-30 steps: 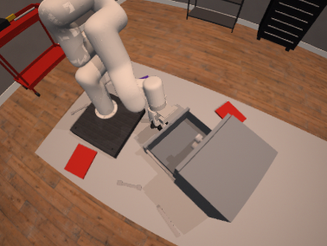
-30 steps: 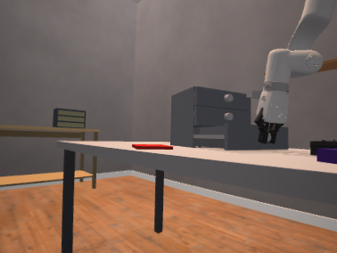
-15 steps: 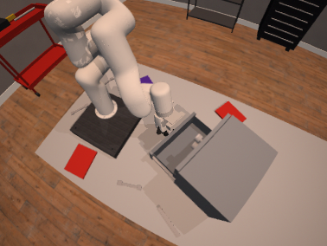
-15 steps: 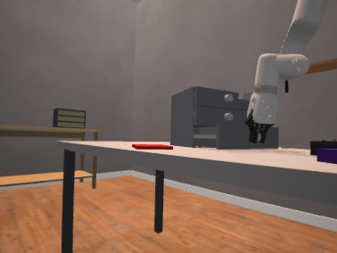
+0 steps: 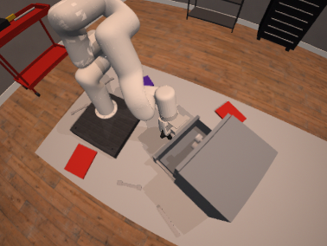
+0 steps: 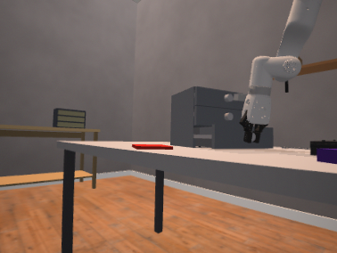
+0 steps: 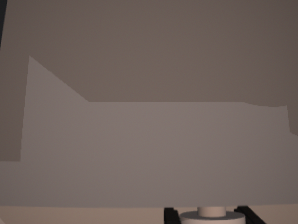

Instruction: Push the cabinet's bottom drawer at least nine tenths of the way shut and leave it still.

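Now: hand 13 cm short of the bottom drawer, 4 cm to the left of it and 2 cm above it. From my hand the other things lie so: purple block 32 cm behind, 22 cm to the left, 4 cm below.
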